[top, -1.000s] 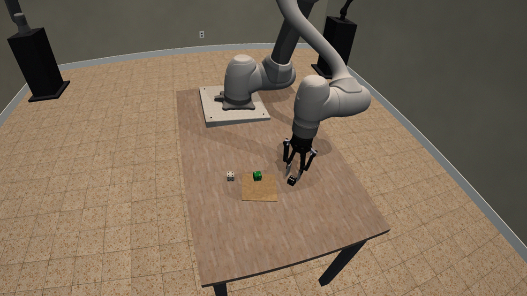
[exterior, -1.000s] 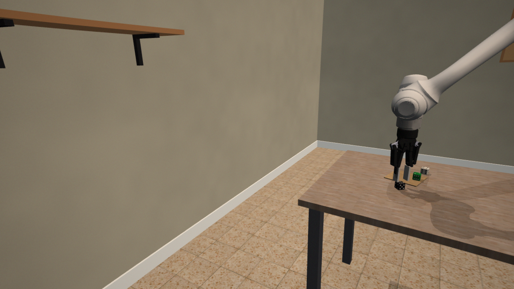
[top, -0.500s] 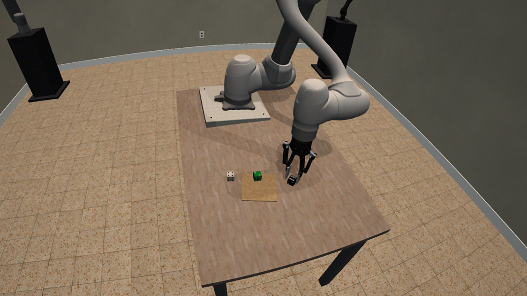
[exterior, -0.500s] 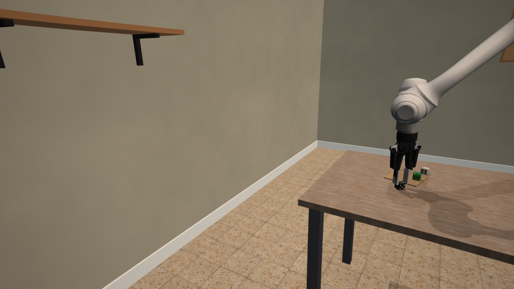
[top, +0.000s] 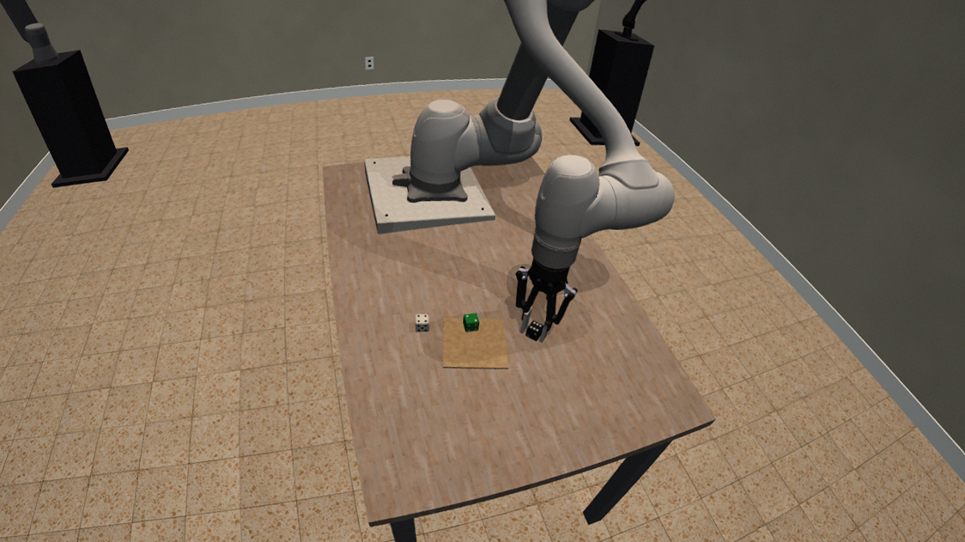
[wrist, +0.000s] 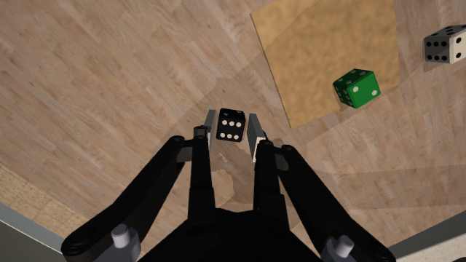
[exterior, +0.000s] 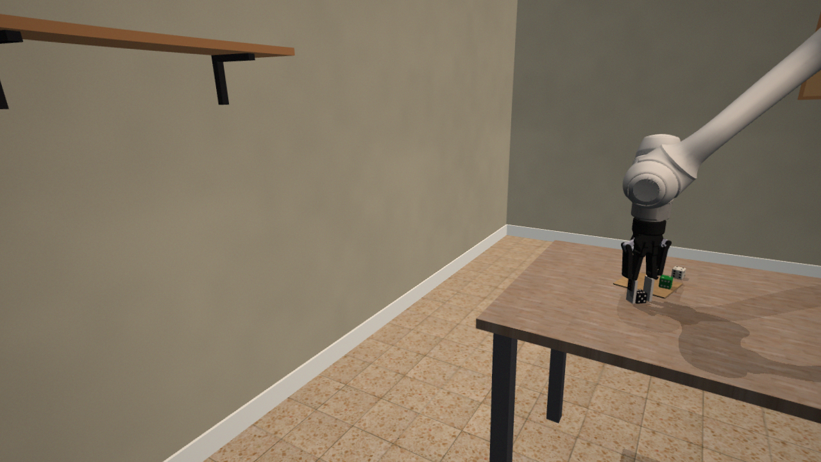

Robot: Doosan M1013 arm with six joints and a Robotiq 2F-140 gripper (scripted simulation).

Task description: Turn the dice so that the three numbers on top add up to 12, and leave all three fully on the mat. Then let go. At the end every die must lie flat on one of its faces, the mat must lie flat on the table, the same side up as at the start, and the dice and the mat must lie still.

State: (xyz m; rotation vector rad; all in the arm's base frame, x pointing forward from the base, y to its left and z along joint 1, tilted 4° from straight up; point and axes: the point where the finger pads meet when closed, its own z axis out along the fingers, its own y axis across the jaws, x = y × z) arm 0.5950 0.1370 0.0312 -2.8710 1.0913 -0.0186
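Now: the black die 2 cm below my hand. Also, from my hand: white die: 6 cm behind, 25 cm to the right, 2 cm below; green die: 4 cm behind, 14 cm to the right, 2 cm below; tan mat: 14 cm to the right, 3 cm below.
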